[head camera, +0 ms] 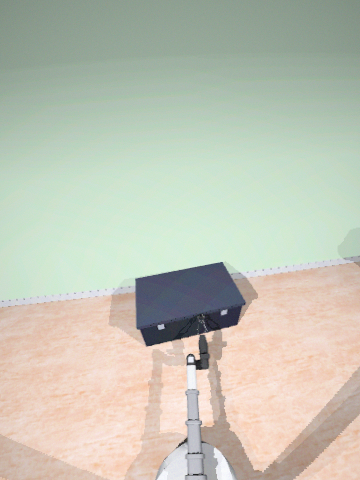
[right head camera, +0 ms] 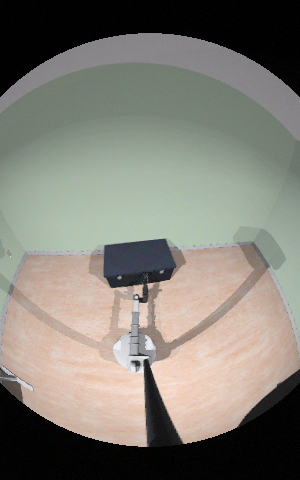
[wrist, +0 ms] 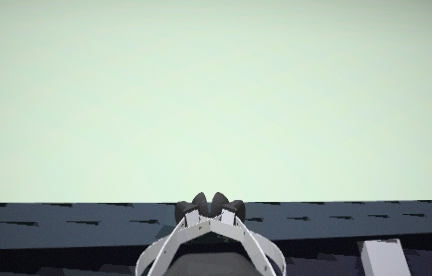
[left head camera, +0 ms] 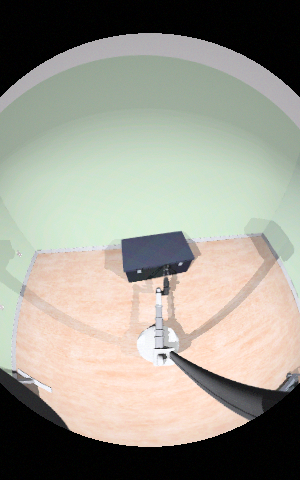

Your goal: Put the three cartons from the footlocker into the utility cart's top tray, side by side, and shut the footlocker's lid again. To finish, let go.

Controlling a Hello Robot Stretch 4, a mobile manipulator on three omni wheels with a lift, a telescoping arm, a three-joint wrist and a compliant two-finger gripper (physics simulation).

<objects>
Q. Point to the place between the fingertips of my gripper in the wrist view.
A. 211,207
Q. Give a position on a dark blue footlocker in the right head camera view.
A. At 123,263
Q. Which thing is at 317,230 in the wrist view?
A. A dark blue footlocker.
</objects>
